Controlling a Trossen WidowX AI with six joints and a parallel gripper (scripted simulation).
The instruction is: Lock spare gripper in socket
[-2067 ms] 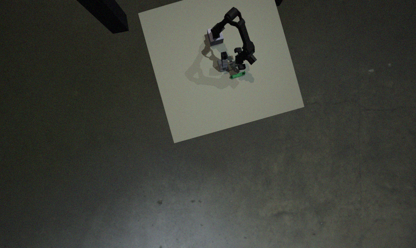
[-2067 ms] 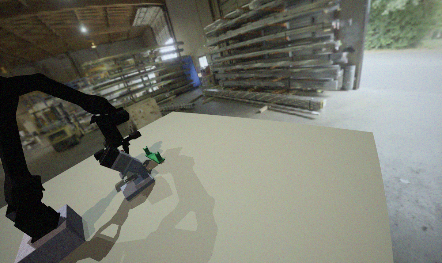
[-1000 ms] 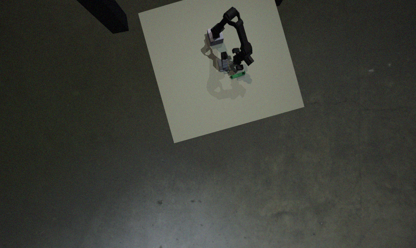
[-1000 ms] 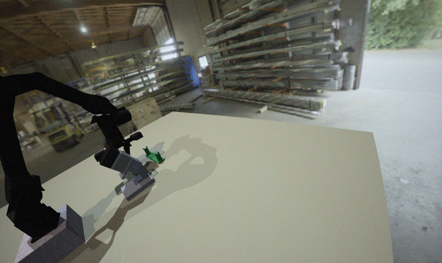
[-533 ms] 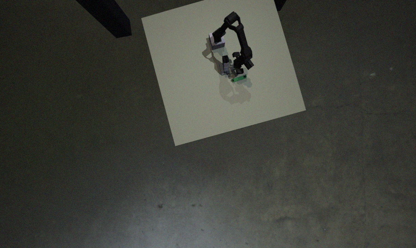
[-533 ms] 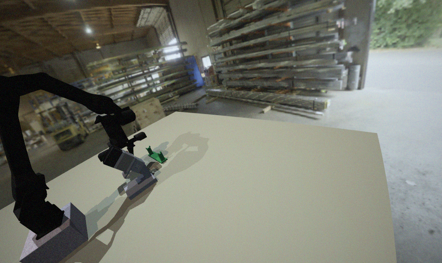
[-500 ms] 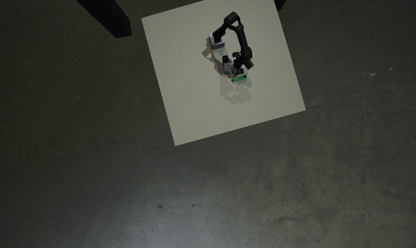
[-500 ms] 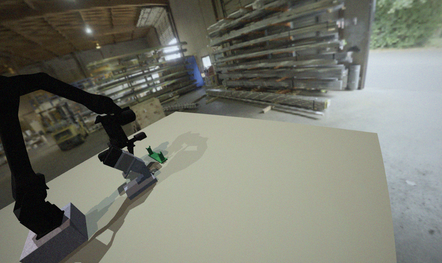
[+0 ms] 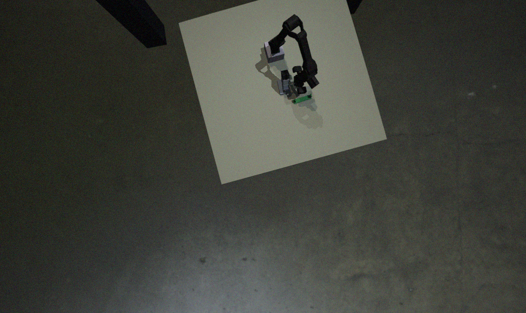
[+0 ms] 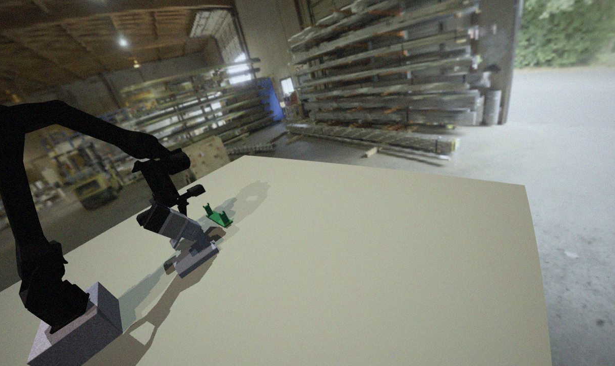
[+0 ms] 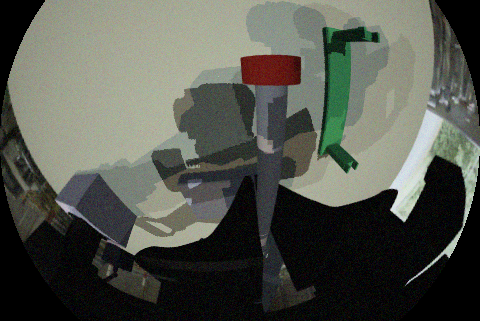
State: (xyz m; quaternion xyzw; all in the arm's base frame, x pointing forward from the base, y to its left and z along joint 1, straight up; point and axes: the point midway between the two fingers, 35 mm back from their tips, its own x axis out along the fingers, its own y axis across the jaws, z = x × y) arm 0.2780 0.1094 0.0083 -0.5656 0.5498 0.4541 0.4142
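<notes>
Now: gripper tip 10 mm past the mount and 70 mm to the left of it. Round my gripper tip: green cradle: 100 mm ahead, 50 mm to the left, 30 mm below; dark grey spare gripper: 20 mm behind, 70 mm to the right, 70 mm above.
</notes>
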